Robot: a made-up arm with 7 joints.
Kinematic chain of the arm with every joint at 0, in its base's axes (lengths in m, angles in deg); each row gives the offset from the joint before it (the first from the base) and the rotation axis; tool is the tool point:
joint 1: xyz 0 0 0 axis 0 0.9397 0.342
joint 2: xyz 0 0 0 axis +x
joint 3: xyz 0 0 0 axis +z
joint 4: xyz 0.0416 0 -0.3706 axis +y
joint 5: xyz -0.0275 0 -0.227 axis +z
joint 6: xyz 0 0 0 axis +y
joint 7: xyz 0 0 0 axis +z
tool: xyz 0 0 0
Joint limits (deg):
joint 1: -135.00..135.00
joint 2: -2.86..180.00
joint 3: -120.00..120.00
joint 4: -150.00..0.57
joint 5: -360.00..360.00
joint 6: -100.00..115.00
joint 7: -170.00..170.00
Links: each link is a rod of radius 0.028 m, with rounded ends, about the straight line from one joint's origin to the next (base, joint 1, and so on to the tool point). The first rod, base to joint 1, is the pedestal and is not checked.
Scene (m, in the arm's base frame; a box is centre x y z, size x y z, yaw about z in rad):
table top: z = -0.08
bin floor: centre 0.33 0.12 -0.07 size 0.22 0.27 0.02 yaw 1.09
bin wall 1: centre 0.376 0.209 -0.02 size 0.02 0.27 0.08 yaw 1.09
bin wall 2: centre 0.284 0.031 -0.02 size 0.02 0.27 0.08 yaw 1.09
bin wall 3: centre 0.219 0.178 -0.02 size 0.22 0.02 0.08 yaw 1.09
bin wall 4: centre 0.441 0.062 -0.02 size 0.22 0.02 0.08 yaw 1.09
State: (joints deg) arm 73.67 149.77 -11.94 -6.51 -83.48 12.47 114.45
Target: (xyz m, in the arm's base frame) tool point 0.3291 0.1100 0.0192
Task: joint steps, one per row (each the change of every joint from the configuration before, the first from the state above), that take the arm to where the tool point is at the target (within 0.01 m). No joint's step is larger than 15 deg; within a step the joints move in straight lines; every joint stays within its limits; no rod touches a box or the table.
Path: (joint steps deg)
1: -6.27 4.12 9.48 -14.60 -0.12 0.20 0.60
2: -6.28 4.11 9.48 -14.59 -0.11 0.20 0.60
3: -6.27 4.12 9.48 -14.60 -0.12 0.20 0.60
4: -6.28 4.11 9.48 -14.60 -0.12 0.20 0.60
5: -0.18 0.33 -3.78 -12.57 0.10 -0.16 -0.48
6: -0.18 0.32 -3.78 -12.57 0.09 -0.16 -0.48
7: -0.18 0.33 -3.78 -12.58 0.09 -0.16 -0.48
8: -0.18 0.32 -3.77 -12.57 0.10 -0.16 -0.48
9: -0.18 0.33 -3.78 -12.57 0.09 -0.16 -0.48

